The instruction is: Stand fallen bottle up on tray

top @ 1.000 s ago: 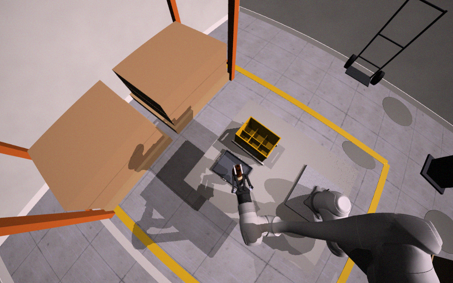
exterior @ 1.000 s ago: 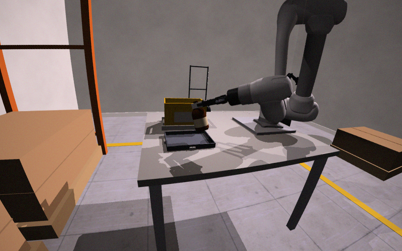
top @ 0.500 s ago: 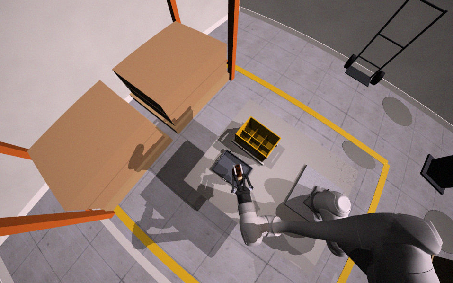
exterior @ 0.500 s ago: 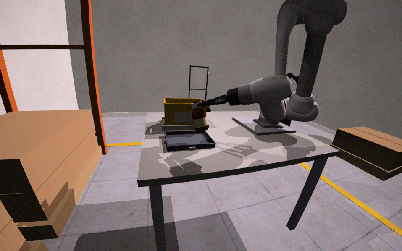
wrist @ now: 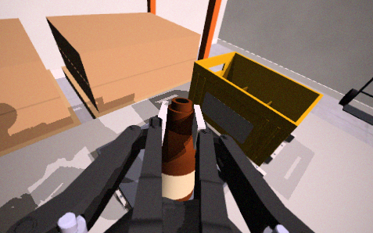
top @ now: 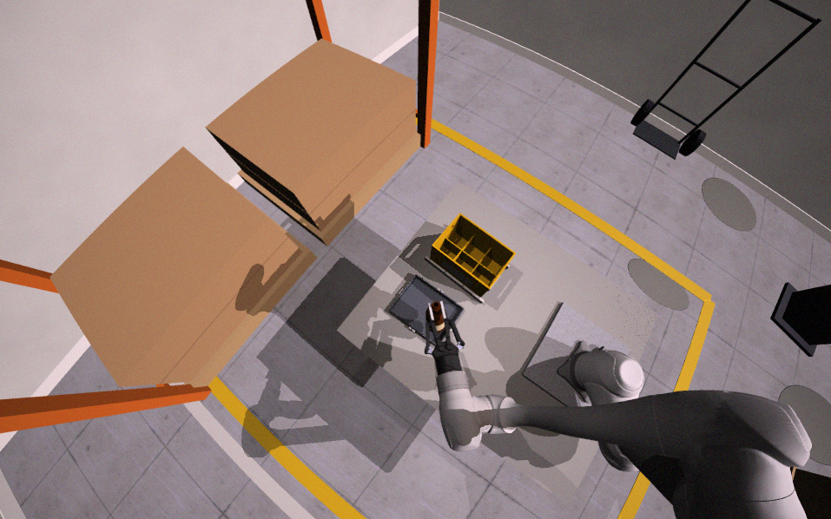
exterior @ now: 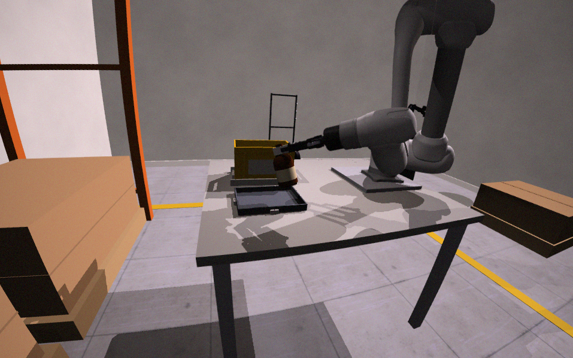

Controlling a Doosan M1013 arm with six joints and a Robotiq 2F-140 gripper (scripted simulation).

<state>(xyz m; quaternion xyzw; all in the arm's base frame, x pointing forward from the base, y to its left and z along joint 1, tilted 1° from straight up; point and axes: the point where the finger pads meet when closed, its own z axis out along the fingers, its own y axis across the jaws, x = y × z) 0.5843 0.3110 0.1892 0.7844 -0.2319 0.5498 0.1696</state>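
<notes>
The brown bottle lies 6 cm below my hand. From my hand the other things lie so: dark grey tray (5 cm ahead, 1 cm to the right, 20 cm below); then yellow crate (8 cm ahead, 28 cm to the right, 13 cm below).
</notes>
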